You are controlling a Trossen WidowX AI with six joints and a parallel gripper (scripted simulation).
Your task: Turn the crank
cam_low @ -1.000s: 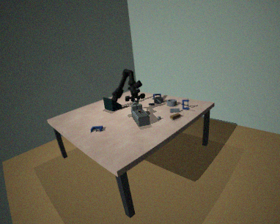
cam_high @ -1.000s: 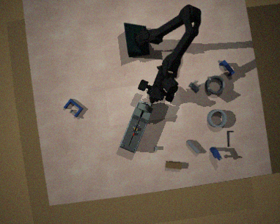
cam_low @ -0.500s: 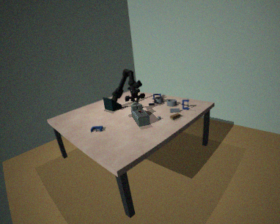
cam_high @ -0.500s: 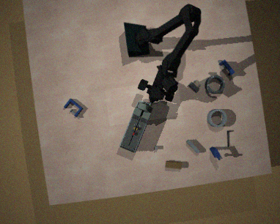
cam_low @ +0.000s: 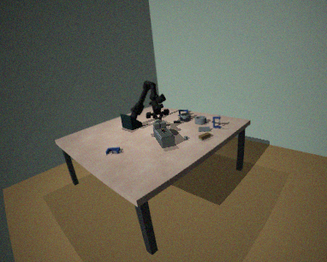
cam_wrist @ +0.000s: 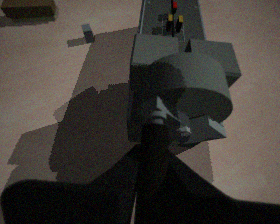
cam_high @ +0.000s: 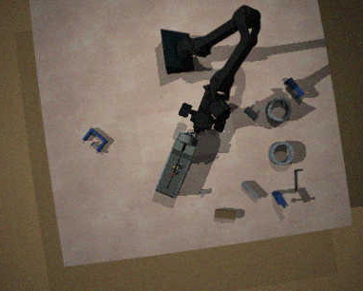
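My gripper tip is 3 cm below the dark handle, 2 cm past it and 1 cm to the right of it. The rest, counted from my gripper tip: small grey cube (26 cm ahead, 7 cm below); red pointer (16 cm ahead, 12 cm to the right); grey bar (27 cm ahead, 20 cm to the left, 7 cm below).
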